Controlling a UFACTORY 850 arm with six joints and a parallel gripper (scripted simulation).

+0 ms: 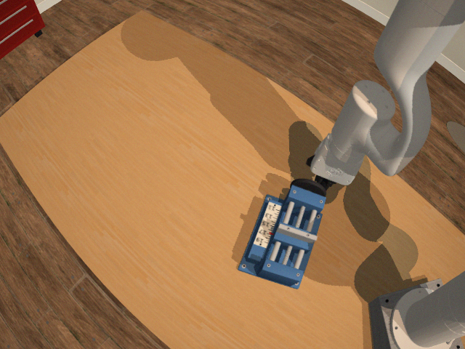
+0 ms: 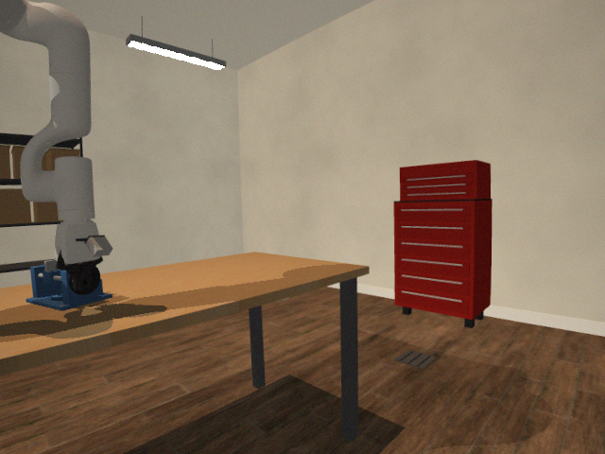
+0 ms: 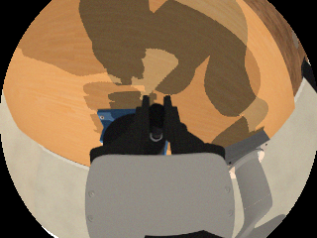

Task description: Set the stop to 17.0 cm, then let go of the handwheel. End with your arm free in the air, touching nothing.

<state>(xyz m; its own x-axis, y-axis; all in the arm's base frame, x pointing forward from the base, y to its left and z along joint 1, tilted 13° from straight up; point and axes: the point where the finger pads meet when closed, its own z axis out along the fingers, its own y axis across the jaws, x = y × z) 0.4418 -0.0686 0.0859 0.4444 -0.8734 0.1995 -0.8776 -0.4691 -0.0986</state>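
The black handwheel is 2 cm to the left of my hand. The rest, counted from my hand: grey stop bar (16 cm to the left, 3 cm behind, 1 cm above).
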